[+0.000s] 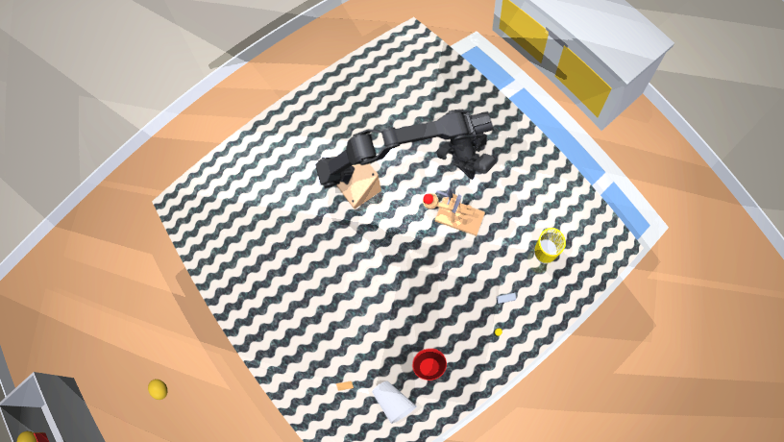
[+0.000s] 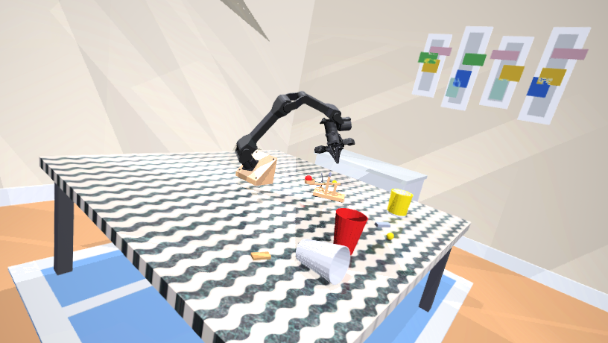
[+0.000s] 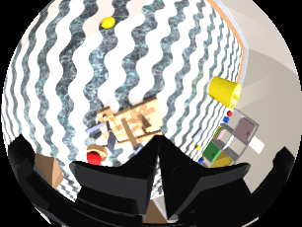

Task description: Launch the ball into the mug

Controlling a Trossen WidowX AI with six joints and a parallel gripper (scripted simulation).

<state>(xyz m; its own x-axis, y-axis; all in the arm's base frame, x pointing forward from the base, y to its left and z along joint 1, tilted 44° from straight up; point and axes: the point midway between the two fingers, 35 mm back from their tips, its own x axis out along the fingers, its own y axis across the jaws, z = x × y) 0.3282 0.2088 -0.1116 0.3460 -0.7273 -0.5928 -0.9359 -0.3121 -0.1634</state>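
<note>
Right now my gripper tip is 8 cm past the red ball, 11 cm to the left of it and 8 cm above it. Also, from my gripper tip: yellow mug (31 cm ahead, 4 cm to the left, 12 cm below); grey block (31 cm ahead, 17 cm to the right, 14 cm below); wooden catapult (2 cm behind, 8 cm to the right, 9 cm below).
</note>
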